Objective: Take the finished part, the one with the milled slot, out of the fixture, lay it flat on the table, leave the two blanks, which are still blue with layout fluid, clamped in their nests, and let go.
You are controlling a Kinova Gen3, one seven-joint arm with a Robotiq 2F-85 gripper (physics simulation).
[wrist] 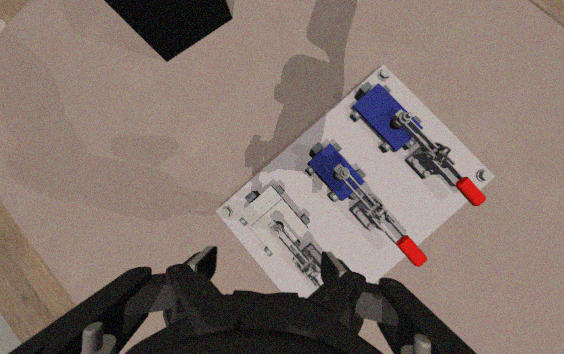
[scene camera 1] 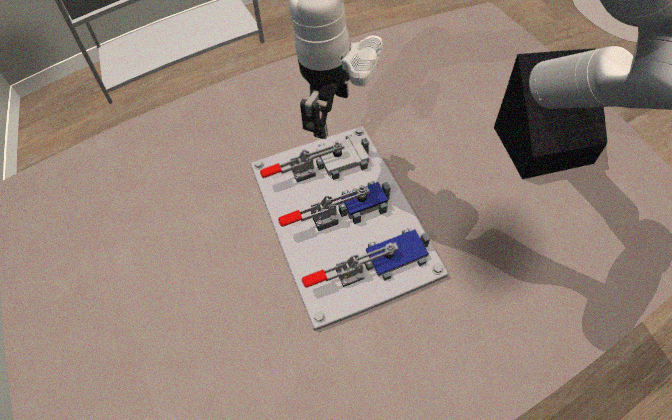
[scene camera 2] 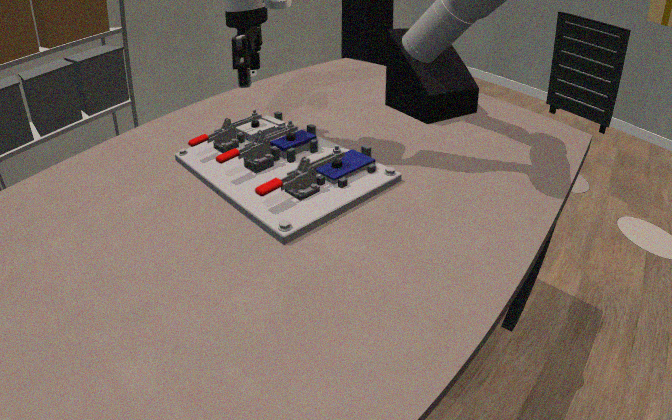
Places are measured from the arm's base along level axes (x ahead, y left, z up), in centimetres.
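Where they show: gripper, between the fingertips: (wrist: 269,260) (scene camera 1: 332,115) (scene camera 2: 250,77); arm's base, origin of its link: (scene camera 1: 549,84) (scene camera 2: 418,47).
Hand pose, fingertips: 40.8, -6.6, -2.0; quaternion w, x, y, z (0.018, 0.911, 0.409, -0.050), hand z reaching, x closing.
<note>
Things, the pixels of their top centre, and the offset from my fingertips, as dx, dy, dz. "spot": a spot on its surface instead.
- finished part, centre of its top: (wrist: 273,221) (scene camera 1: 342,152) (scene camera 2: 259,124) -1.6, +0.1, -10.3
- red handle, a spot on its surface: (scene camera 2: 198,140) (scene camera 1: 270,173) spot: +12.3, +1.5, -8.4
- smaller blue blank, centre of its top: (wrist: 336,171) (scene camera 2: 293,138) (scene camera 1: 364,197) -1.6, +11.1, -9.8
- larger blue blank, centre of its top: (scene camera 2: 343,162) (scene camera 1: 397,251) (wrist: 387,116) -3.1, +22.1, -10.8
The finished part (scene camera 1: 345,163) (wrist: 266,204), pale and with a milled slot across it, sits in the end nest of the white fixture plate (scene camera 1: 350,305) (scene camera 2: 325,206) (wrist: 360,137). Its toggle clamp's arm lies over it, with the red handle (scene camera 1: 270,170) (scene camera 2: 198,140) lowered. The smaller blue blank (scene camera 1: 375,196) (scene camera 2: 300,140) (wrist: 329,161) is clamped in the middle nest, the larger blue blank (scene camera 1: 409,250) (scene camera 2: 354,162) (wrist: 379,111) in the far end nest. My gripper (scene camera 1: 317,131) (scene camera 2: 245,82) (wrist: 269,260) is open and empty above the finished part's end of the plate. It hides that clamp's handle in the wrist view.
The black robot base (scene camera 1: 560,137) (scene camera 2: 430,97) (wrist: 175,25) stands on the table beyond the nest side of the plate. The other two red handles (scene camera 1: 290,218) (scene camera 1: 314,278) are also lowered. A shelf unit (scene camera 2: 128,65) and a drawer cabinet (scene camera 2: 587,70) stand off the table.
</note>
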